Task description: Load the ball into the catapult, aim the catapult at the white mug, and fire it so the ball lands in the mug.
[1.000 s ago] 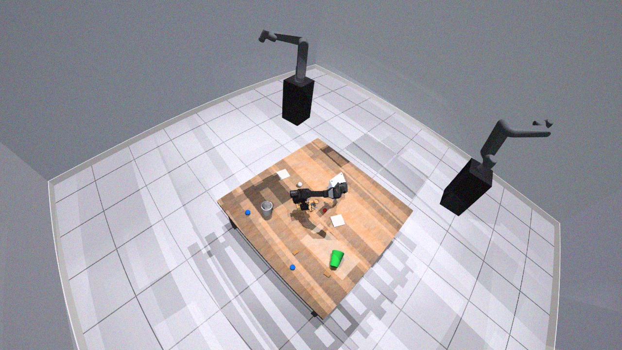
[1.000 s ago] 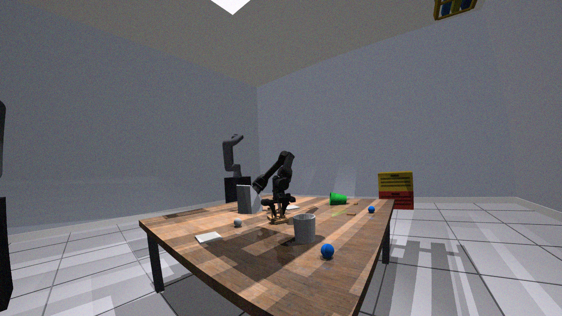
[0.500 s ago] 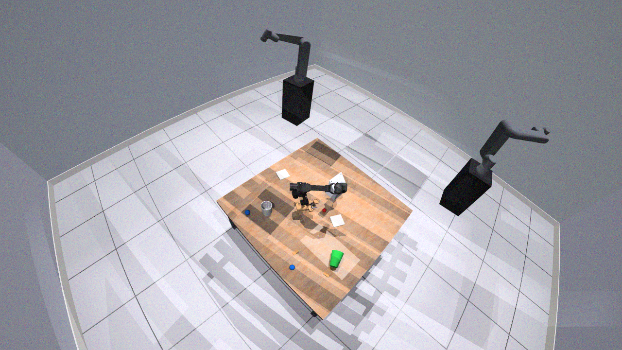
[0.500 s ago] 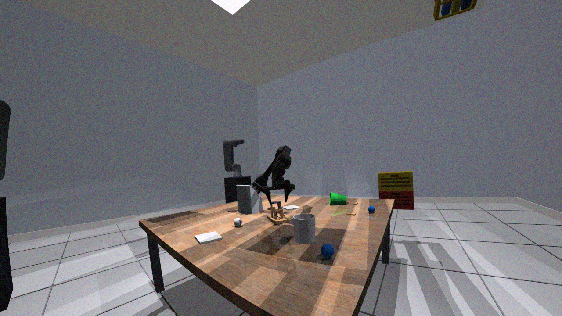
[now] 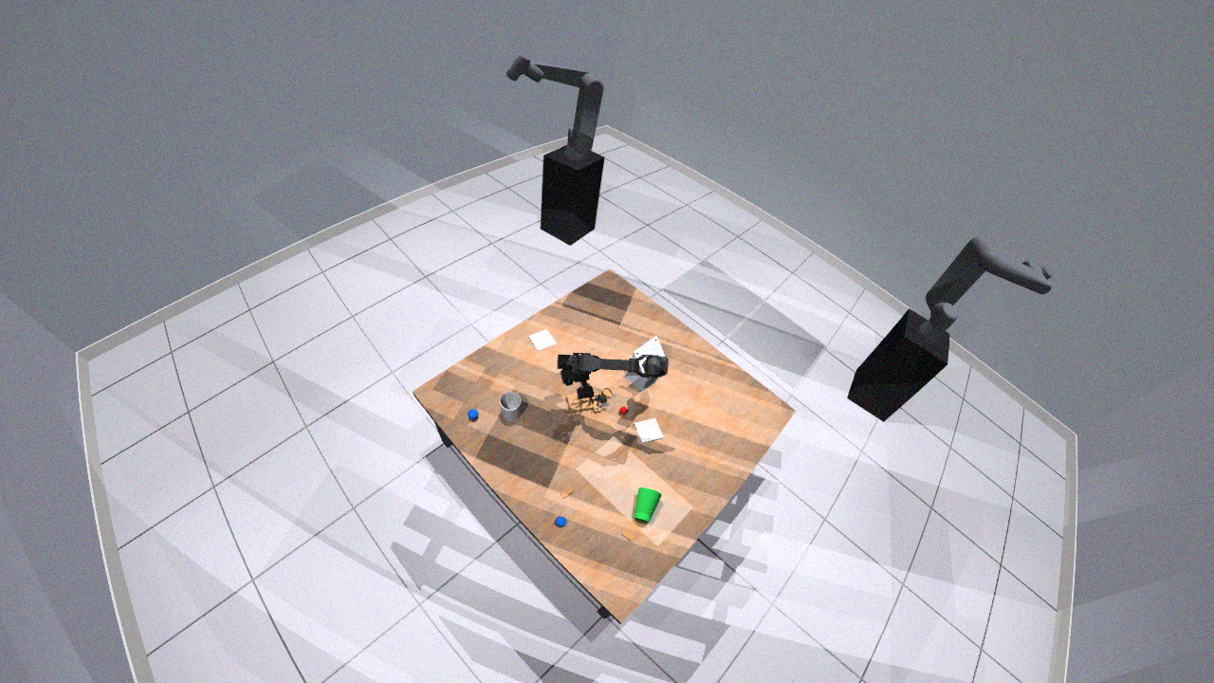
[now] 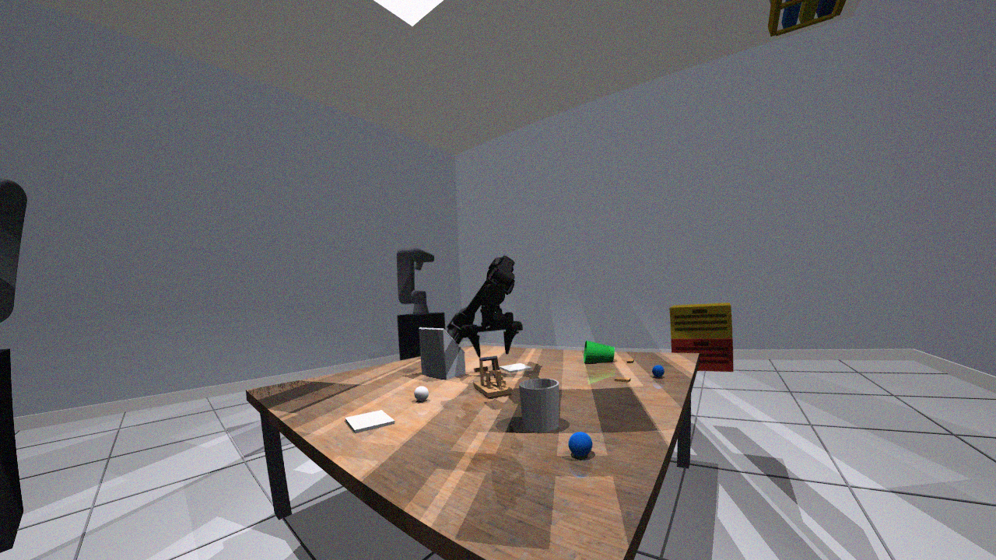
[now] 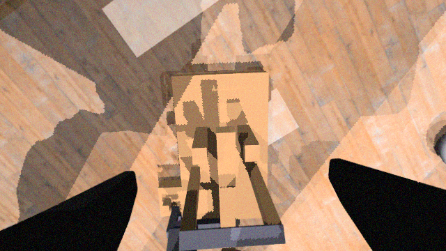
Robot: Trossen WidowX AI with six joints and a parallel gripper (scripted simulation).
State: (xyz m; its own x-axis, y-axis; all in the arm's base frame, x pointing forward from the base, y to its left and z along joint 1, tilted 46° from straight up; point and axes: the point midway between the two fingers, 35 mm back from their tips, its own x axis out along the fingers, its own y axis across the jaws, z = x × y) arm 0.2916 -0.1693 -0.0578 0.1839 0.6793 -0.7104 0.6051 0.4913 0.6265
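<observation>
Right now the red ball is 18 cm to the left of my gripper tip, 10 cm below it and 10 cm behind it. Also, from my gripper tip: catapult 7 cm below, 6 cm to the left, 5 cm behind; whitish-grey mug 23 cm ahead, 18 cm to the right, 9 cm below; white ball 17 cm behind, 15 cm to the right, 10 cm below.
</observation>
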